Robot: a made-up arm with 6 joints. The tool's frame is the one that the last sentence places.
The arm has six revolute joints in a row. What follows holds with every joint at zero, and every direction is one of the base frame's. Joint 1 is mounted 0.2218 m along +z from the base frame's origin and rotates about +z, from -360 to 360 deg. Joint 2 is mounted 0.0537 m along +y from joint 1 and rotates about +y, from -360 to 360 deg. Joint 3 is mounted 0.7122 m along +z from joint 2 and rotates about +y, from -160 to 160 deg. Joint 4 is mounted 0.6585 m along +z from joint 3 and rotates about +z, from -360 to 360 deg. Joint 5 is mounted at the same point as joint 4 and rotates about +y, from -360 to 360 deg. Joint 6 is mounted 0.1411 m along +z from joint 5 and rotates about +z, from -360 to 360 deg. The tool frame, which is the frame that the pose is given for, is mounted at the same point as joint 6; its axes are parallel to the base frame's.
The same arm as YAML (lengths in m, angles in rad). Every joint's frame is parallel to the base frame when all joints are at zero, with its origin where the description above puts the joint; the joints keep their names.
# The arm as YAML. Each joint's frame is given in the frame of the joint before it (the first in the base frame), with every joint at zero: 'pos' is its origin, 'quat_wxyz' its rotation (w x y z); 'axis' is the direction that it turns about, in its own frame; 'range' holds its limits. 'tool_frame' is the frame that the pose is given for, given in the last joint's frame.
length_unit: m
angle_unit: rad
joints:
  - joint: joint 1
    pos: [0.0, 0.0, 0.2218]
    quat_wxyz: [1.0, 0.0, 0.0, 0.0]
    axis: "+z"
    range: [-6.2832, 6.2832]
  - joint: joint 2
    pos: [0.0, 0.0537, 0.0]
    quat_wxyz: [1.0, 0.0, 0.0, 0.0]
    axis: "+y"
    range: [-6.2832, 6.2832]
  - joint: joint 3
    pos: [0.0, 0.0, 0.7122]
    quat_wxyz: [1.0, 0.0, 0.0, 0.0]
    axis: "+y"
    range: [-2.7925, 2.7925]
  - joint: joint 4
    pos: [0.0, 0.0, 0.6585]
    quat_wxyz: [1.0, 0.0, 0.0, 0.0]
    axis: "+z"
    range: [-6.2832, 6.2832]
  - joint: joint 5
    pos: [0.0, 0.0, 0.0]
    quat_wxyz: [1.0, 0.0, 0.0, 0.0]
    axis: "+y"
    range: [-6.2832, 6.2832]
  - joint: joint 6
    pos: [0.0, 0.0, 0.1411]
    quat_wxyz: [1.0, 0.0, 0.0, 0.0]
    axis: "+z"
    range: [-6.2832, 6.2832]
tool_frame:
  pos: [0.0, 0.0, 0.0]
  quat_wxyz: [1.0, 0.0, 0.0, 0.0]

